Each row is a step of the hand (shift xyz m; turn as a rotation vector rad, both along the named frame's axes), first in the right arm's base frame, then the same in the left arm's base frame.
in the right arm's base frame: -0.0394 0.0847 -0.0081 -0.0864 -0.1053 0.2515
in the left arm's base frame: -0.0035 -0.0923 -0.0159 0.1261 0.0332 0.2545
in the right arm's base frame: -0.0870 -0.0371 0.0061 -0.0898 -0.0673 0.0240
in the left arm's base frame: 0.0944 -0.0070 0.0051 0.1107 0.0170 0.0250
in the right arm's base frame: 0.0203 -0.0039 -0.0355 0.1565 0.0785 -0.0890
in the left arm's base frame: -0.0165 0.0156 -0.0342 -0.1755 0.0087 -0.0877
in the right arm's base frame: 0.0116 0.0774 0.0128 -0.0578 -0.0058 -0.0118
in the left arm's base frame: -0.0455 -0.0645 0.0077 0.0540 -0.0201 -0.0138
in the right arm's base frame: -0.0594 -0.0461 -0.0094 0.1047 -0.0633 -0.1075
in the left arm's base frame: 0.0738 0.0148 -0.0086 -0.0649 0.1126 -0.0981
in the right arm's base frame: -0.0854 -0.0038 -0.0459 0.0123 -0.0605 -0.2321
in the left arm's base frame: 0.0775 -0.0315 -0.0491 0.0154 0.0787 -0.2264
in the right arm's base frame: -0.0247 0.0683 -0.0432 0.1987 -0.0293 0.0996
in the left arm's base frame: -0.0093 -0.0682 -0.0490 -0.1631 0.1077 0.1098
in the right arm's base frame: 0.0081 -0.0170 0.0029 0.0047 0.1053 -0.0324
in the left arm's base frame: 0.0005 0.0185 0.0045 -0.0523 -0.0886 -0.0397
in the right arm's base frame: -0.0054 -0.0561 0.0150 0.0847 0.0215 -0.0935
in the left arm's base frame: 0.0304 0.0461 0.0188 -0.0857 0.0271 -0.0911
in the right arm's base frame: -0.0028 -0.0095 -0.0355 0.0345 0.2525 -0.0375
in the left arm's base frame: 0.0066 0.0101 -0.0348 -0.1459 -0.2053 -0.0542
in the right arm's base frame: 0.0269 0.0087 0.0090 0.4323 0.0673 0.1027
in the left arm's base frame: -0.0279 0.0037 0.0095 -0.4150 0.1276 0.1159
